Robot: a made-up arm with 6 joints.
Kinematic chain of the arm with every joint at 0, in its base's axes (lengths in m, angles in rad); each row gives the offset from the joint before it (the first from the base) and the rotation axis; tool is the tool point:
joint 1: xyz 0 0 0.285 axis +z
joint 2: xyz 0 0 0 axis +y
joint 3: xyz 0 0 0.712 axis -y
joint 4: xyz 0 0 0 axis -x
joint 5: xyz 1.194 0 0 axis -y
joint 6: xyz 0 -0.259 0 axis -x
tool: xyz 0 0 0
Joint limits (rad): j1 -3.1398..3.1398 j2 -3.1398..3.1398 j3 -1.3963..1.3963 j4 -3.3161..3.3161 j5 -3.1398..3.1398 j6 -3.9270..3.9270
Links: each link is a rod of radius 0.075 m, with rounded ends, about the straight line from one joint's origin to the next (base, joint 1, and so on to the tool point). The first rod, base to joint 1, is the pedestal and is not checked.
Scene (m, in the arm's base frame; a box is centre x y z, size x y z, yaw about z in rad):
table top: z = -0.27
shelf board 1: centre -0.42 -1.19 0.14 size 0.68 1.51 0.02 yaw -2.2
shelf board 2: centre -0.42 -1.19 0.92 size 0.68 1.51 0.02 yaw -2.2
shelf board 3: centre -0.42 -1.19 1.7 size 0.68 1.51 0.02 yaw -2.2
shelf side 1: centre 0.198 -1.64 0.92 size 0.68 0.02 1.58 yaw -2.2
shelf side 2: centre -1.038 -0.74 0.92 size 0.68 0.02 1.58 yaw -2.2
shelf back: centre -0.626 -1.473 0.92 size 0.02 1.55 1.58 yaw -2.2
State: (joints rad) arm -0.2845 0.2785 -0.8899 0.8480 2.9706 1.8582
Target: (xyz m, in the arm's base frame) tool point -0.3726 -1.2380 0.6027
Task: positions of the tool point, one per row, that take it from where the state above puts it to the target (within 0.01 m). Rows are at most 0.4 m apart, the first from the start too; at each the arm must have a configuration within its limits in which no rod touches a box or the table.
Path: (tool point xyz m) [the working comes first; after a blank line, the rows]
Joints at the target: -1.7153 0.1891 -0.2786 0.7448 2.9706 1.8582
Straight joint move there: clear.

1: 0.7159 -0.6679 0.0489
2: 0.5649 -0.9256 0.1677
3: 0.3142 -1.1302 0.3013
4: -0.0113 -1.2430 0.4471
5: -0.3726 -1.2380 0.6027

